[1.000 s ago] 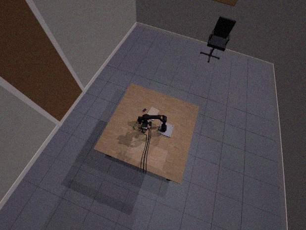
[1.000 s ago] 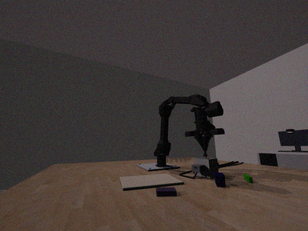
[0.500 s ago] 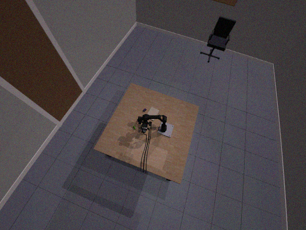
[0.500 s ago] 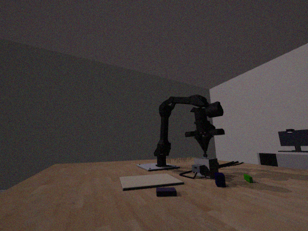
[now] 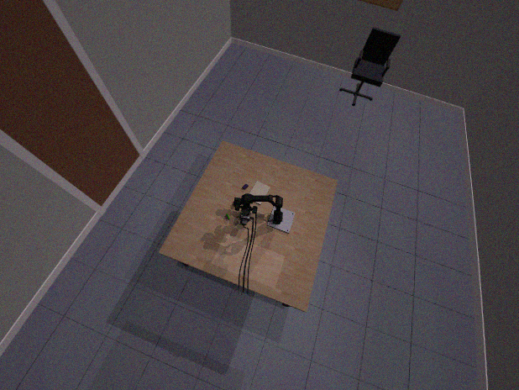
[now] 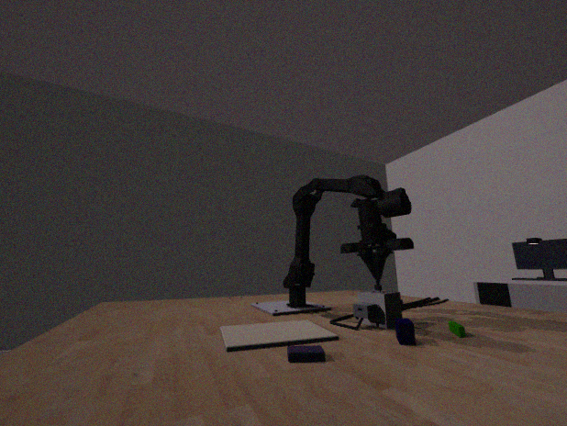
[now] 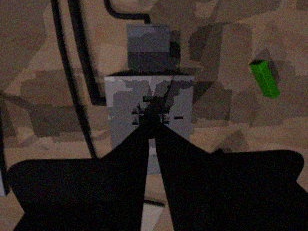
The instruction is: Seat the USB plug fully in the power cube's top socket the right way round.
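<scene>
My gripper tip is now 20 mm above the dark USB plug. Also, from my gripper tip: dark blue block 150 mm ahead, 60 mm to the right, 90 mm below; green block 140 mm ahead, 90 mm to the left, 100 mm below; USB socket 40 mm below.
</scene>
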